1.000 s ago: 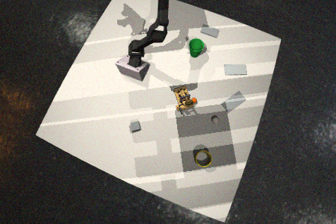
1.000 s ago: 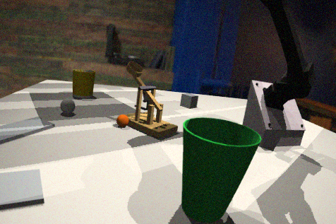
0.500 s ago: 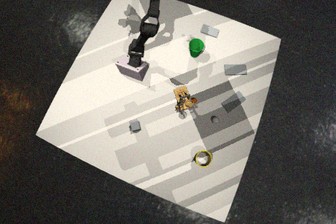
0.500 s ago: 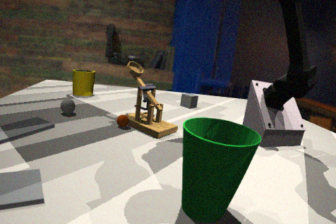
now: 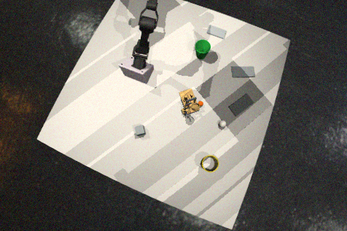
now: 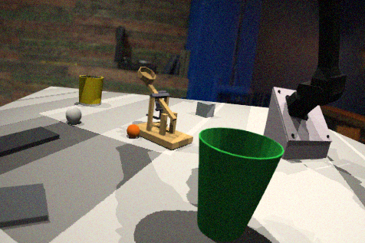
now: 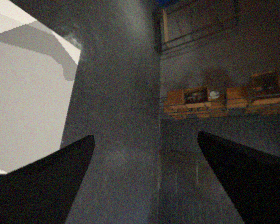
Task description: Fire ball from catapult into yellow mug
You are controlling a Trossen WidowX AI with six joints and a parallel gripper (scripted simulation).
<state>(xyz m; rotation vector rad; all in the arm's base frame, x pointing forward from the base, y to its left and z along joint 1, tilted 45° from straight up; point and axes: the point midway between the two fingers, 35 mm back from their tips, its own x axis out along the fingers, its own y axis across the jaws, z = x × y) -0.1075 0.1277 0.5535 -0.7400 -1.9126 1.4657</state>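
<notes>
My gripper tip is 560 mm to the left of the wooden catapult, 530 mm short of it and 320 mm above it. The rest, counted from my gripper tip: orange ball 580 mm ahead, 500 mm to the right, 380 mm below; small grey cube 810 mm to the right, 370 mm below, 340 mm ahead; green cup 430 mm ahead, 360 mm below, 200 mm to the right.
</notes>
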